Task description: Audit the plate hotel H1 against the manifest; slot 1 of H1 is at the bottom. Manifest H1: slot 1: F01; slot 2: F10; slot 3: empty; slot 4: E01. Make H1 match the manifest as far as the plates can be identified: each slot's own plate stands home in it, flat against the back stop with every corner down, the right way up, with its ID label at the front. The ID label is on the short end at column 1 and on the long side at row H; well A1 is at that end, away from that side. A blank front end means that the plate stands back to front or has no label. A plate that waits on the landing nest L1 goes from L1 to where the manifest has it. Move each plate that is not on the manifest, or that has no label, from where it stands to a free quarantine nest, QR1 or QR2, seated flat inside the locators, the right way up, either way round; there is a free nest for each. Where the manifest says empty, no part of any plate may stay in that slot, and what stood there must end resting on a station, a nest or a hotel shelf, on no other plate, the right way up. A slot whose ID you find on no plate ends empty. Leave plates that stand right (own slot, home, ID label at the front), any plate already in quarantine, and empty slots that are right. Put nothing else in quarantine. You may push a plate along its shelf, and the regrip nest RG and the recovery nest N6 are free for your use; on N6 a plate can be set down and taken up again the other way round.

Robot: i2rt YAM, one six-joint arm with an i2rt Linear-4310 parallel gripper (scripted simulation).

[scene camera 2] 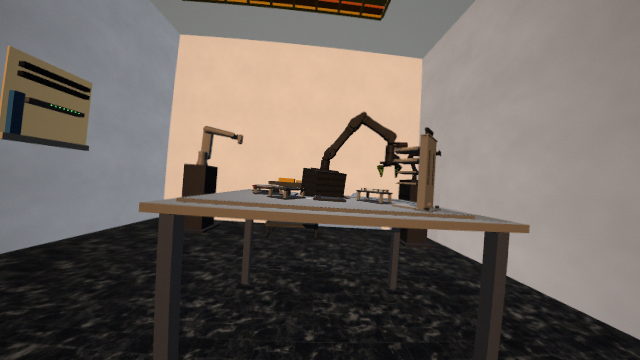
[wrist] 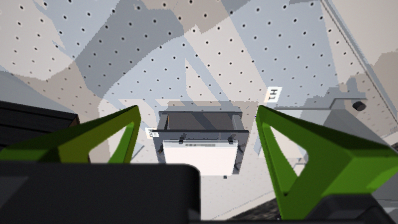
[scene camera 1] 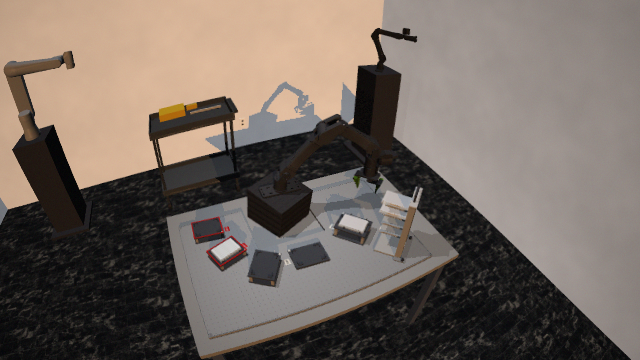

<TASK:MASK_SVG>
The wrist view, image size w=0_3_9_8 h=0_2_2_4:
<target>gripper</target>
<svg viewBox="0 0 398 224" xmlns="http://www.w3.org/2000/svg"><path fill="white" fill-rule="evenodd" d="M0 151L0 206L2 206L0 208L0 224L396 224L371 194L398 172L398 153L387 145L302 120L264 105L258 106L255 120L282 220L201 220L201 173L198 168L186 163L130 163L141 123L138 105L130 106L98 119L18 142ZM271 127L308 153L308 162L299 176L297 176L281 151ZM126 127L108 163L88 162L88 154L92 149Z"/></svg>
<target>white plate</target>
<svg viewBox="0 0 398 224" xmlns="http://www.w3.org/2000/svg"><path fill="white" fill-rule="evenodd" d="M163 140L166 163L193 165L199 169L201 175L230 176L233 173L238 140L232 140L233 144L229 144L228 140L183 140L183 144L179 144L179 140Z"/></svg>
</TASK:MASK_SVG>
